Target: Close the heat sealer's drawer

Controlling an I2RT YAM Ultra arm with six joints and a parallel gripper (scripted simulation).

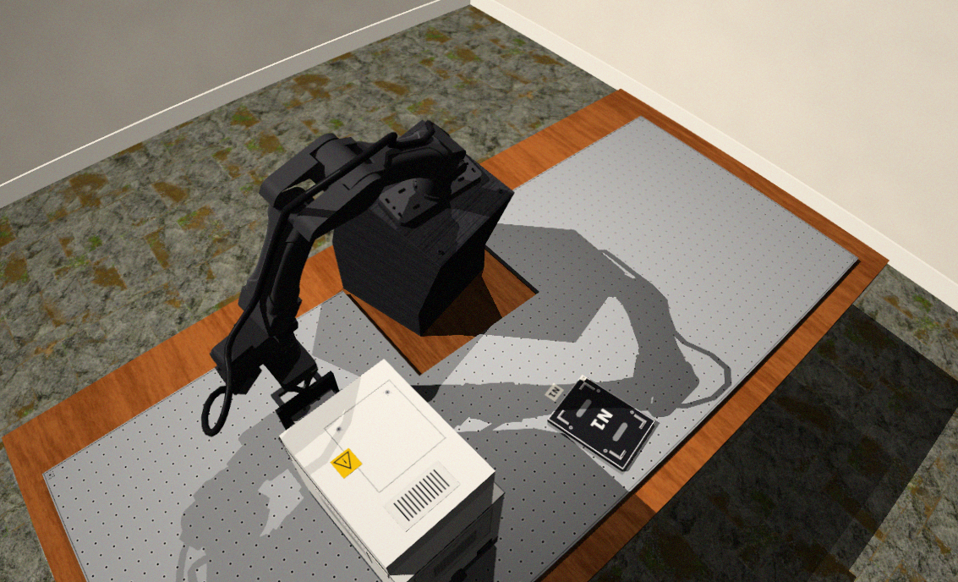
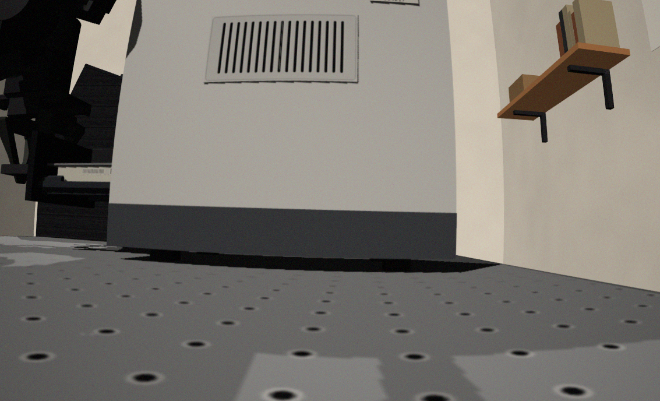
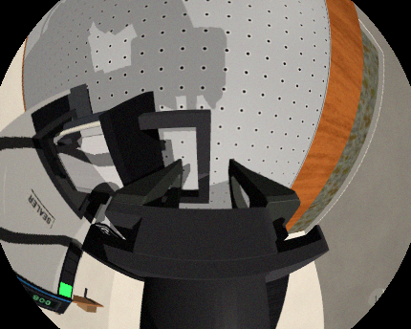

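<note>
The sealer drawer is 11 cm ahead of my hand, 1 cm to the right of it and 1 cm below it.
</note>
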